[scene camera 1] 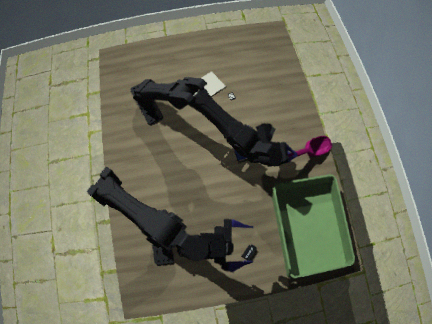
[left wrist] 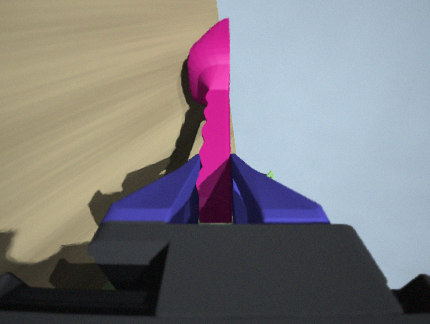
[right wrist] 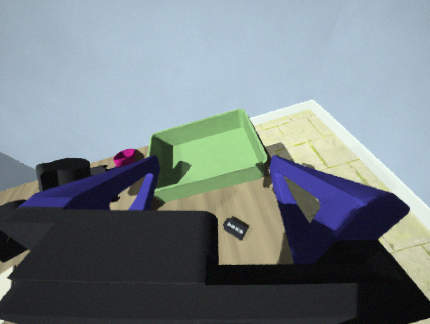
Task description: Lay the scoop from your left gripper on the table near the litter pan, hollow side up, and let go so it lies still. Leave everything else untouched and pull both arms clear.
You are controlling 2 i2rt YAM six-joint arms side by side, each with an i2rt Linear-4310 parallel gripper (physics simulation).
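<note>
The magenta scoop is held by its handle in my left gripper, which is shut on it. In scene camera 1 the bowl is at the table's right edge, above the litter pan in the picture, with its hollow showing to that camera. Its shadow lies apart from it, so it appears held above the table. The green litter pan stands at the right of scene camera 1. My right gripper is open and empty, left of the pan.
A small black block with white marks lies by the right fingers. A white square and a small whitish item lie near the left arm's upper part. A blue object is mostly hidden beneath the left arm.
</note>
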